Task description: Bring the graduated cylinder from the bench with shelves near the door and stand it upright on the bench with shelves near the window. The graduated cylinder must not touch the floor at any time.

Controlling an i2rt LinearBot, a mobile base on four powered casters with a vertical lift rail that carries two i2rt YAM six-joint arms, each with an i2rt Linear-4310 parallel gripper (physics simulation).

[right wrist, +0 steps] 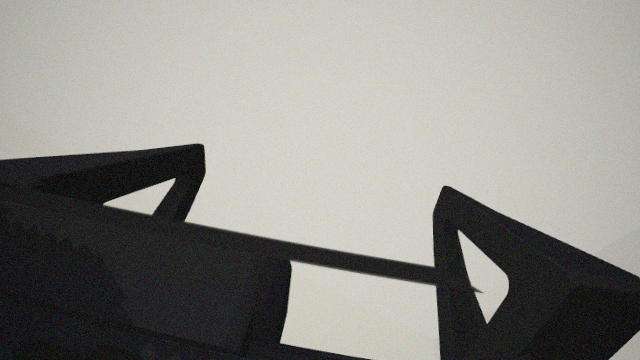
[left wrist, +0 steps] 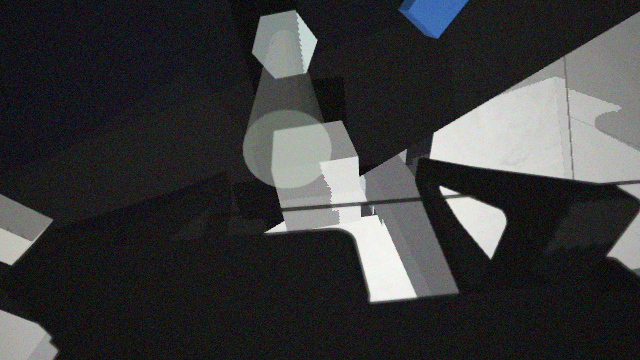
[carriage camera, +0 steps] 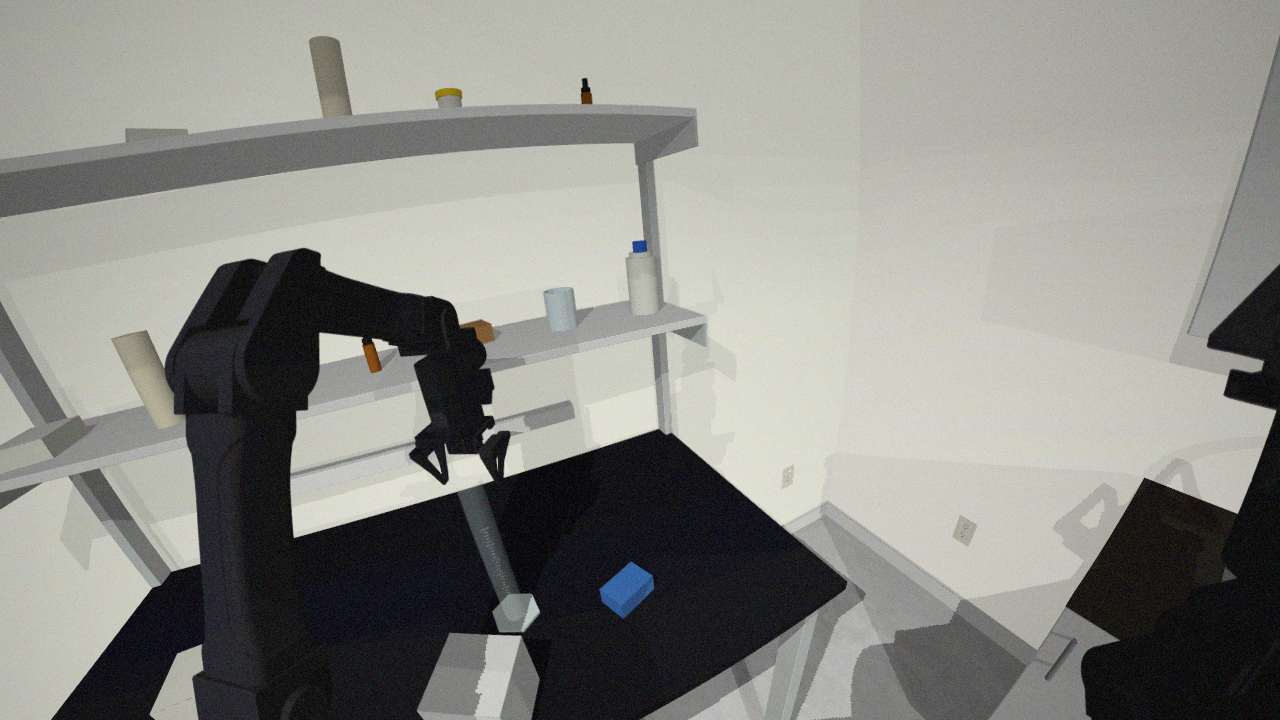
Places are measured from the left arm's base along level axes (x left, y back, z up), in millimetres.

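Pixels of known places: left gripper, fingertip midpoint: (left wrist: pixel 324 176) (carriage camera: pixel 472 483); right gripper, fingertip midpoint: (right wrist: pixel 319 178).
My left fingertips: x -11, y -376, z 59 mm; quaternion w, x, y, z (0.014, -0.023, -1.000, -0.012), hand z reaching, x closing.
Behind a point stands the place of what it marks.
The clear graduated cylinder (carriage camera: pixel 490 548) {y -371, x -5, z -77 mm} (left wrist: pixel 281 97) {y -411, x 5, z 36 mm} stands upright on its hexagonal base on the black bench top (carriage camera: pixel 725 546) {y -559, x -425, z -281 mm}, below the shelves. My left gripper (carriage camera: pixel 472 481) {y -376, x -11, z 59 mm} (left wrist: pixel 324 176) {y -376, x -11, z 59 mm} is open and points down just above the cylinder's top. In the left wrist view the cylinder's round rim lies between the fingers, a little towards the left finger, which is hard to see against the dark bench. My right gripper (right wrist: pixel 319 178) {y -31, x -649, z 436 mm} is open and empty, before a pale wall. The window and the door do not show.
A white box (carriage camera: pixel 483 676) {y -194, x -39, z -151 mm} (left wrist: pixel 345 180) {y -224, x -57, z -151 mm} stands close to the cylinder's base, and a blue block (carriage camera: pixel 626 589) {y -421, x -217, z -241 mm} (left wrist: pixel 435 17) {y -411, x -204, z -241 mm} lies to its right. The lower shelf (carriage camera: pixel 608 329) {y -764, x -192, z 176 mm} holds a beaker (carriage camera: pixel 560 308) {y -778, x -85, z 229 mm} and a bottle (carriage camera: pixel 642 284) {y -870, x -270, z 253 mm}. A dark-topped cabinet (carriage camera: pixel 1154 555) {y -386, x -1362, z -285 mm} stands at the right.
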